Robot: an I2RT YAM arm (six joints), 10 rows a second.
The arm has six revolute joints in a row. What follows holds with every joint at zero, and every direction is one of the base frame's. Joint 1 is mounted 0.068 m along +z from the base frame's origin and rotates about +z. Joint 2 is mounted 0.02 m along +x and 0.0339 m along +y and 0.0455 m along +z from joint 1 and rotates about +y. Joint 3 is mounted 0.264 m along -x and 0.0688 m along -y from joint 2 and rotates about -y. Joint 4 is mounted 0.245 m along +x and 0.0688 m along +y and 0.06 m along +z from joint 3 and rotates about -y. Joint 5 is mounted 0.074 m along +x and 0.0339 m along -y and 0.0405 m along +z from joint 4 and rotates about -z. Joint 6 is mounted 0.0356 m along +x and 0.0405 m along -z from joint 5 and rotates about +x. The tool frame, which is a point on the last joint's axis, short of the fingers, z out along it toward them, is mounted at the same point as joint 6; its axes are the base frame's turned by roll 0, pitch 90 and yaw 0 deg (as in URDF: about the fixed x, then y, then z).
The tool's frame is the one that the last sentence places.
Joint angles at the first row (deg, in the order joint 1, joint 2, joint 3, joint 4, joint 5, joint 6):
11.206, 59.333, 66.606, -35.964, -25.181, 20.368
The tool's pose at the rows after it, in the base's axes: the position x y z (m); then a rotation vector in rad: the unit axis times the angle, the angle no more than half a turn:
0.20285 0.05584 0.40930 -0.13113 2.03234 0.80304
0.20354 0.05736 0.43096 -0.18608 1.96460 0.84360
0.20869 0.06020 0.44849 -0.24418 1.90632 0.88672
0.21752 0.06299 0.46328 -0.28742 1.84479 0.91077
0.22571 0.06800 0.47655 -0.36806 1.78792 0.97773
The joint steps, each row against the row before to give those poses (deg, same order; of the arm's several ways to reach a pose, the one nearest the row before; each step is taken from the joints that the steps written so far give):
-0.045, 0.320, 5.453, -0.518, -0.666, 0.336
-0.044, 1.343, 4.413, 0.641, -2.749, -0.306
0.044, 2.169, 4.048, 1.239, -3.024, -0.271
0.001, 2.518, 3.504, 2.393, -1.962, -0.085
0.242, 2.717, 3.514, 2.092, -4.649, -0.002

